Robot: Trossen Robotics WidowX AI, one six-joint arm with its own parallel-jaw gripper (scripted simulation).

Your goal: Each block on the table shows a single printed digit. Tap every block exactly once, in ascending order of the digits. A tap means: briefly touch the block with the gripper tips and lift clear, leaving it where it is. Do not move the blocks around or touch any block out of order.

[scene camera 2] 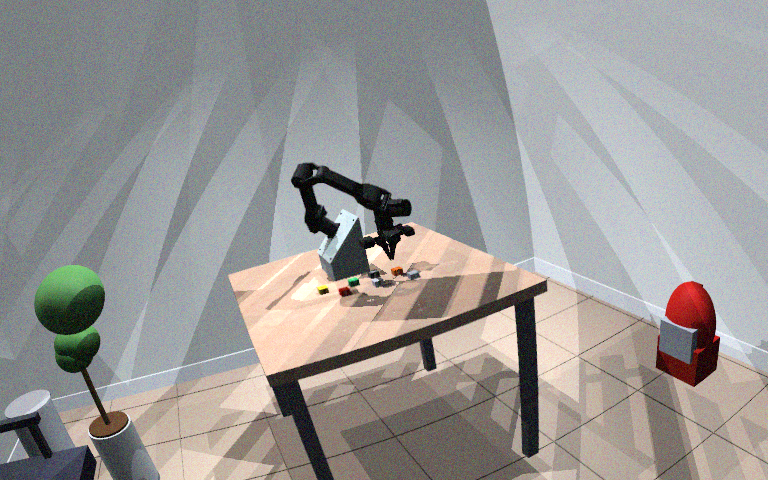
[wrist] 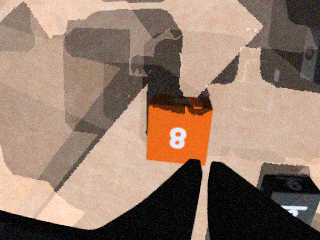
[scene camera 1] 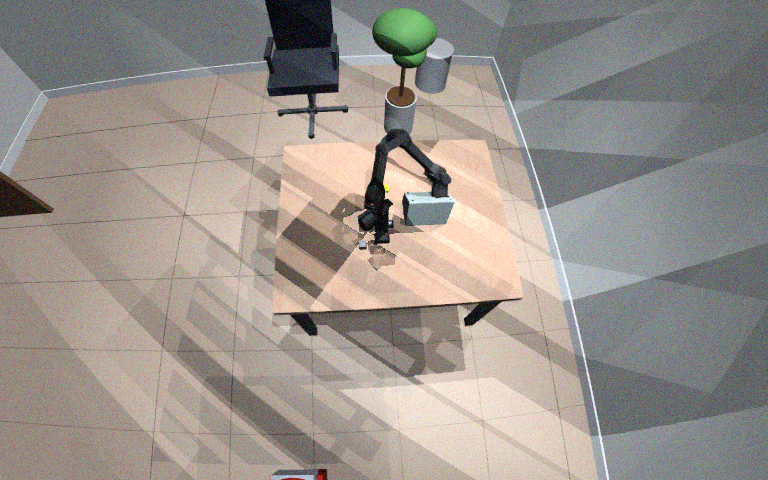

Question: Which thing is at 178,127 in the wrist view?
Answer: An orange block.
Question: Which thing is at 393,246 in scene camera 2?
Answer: My gripper.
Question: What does my gripper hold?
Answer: Nothing.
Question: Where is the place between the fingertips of my gripper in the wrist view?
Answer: At 203,171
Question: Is my gripper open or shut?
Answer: Shut.
